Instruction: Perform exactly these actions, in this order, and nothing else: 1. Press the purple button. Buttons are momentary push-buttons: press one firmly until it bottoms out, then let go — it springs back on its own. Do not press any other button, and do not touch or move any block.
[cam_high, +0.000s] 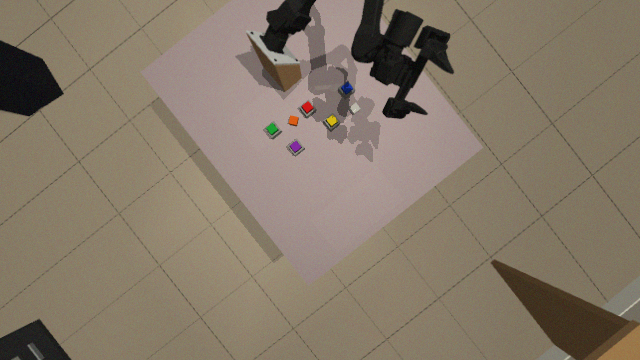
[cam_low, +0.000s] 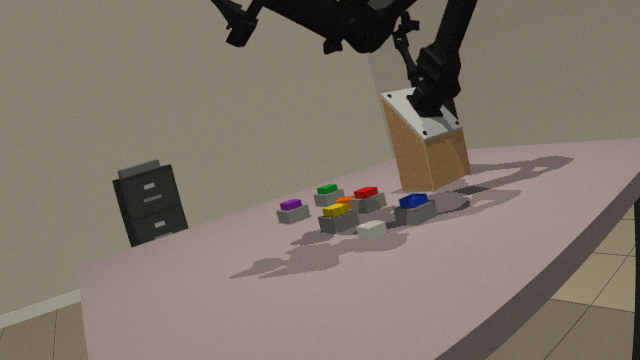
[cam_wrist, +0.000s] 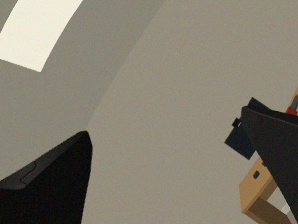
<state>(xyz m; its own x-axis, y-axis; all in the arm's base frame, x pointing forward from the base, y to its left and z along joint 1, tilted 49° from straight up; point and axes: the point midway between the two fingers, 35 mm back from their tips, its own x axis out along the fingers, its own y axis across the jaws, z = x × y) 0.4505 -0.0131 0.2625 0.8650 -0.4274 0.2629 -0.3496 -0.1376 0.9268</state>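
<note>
My gripper tip is 410 mm above the purple button, 300 mm to the left of it and 140 mm past it. Also, from my gripper tip: white block: 430 mm below, 150 mm behind, 20 mm to the right; then blue button: 410 mm below, 230 mm behind, 10 mm to the right; then yellow button: 410 mm below, 150 mm behind, 130 mm to the right.
</note>
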